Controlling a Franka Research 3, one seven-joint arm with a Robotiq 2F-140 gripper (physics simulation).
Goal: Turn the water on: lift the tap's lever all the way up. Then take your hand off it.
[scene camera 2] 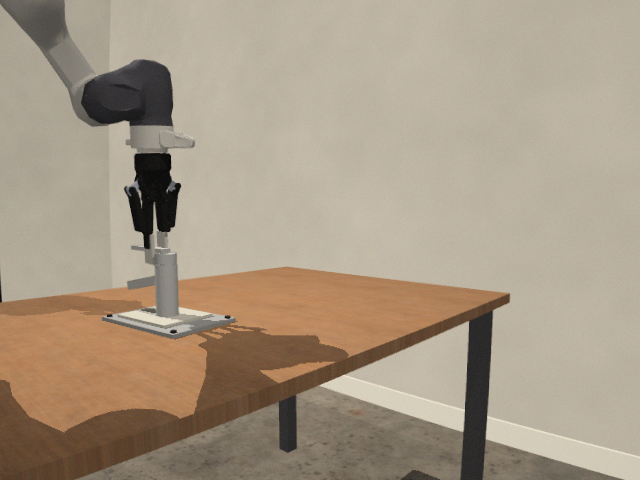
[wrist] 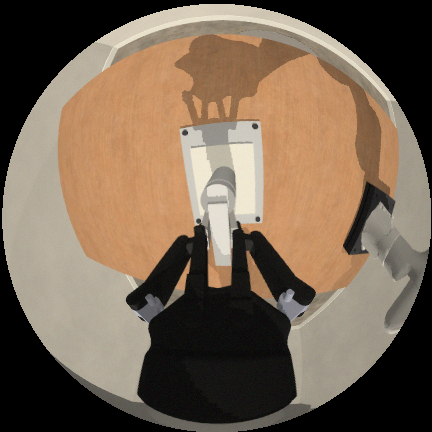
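A grey tap (scene camera 2: 166,286) (wrist: 223,177) stands upright on a square base plate (scene camera 2: 136,326) (wrist: 259,175). Its spout (scene camera 2: 140,282) points left in the scene view. Its flat, pale lever (scene camera 2: 138,248) (wrist: 219,245) sticks out from the top and looks close to level in the scene view. My gripper (scene camera 2: 155,240) (wrist: 219,216) points down and is shut on the lever, with one black finger on each side of it. The contact of the pads with the lever is partly hidden.
The tap's plate is on a wooden table (scene camera 2: 361,304) (wrist: 120,165) marked by the arm's shadows. In the wrist view the robot's black mount (wrist: 356,227) and grey base link (wrist: 397,257) are at the right. Walls stand behind the table.
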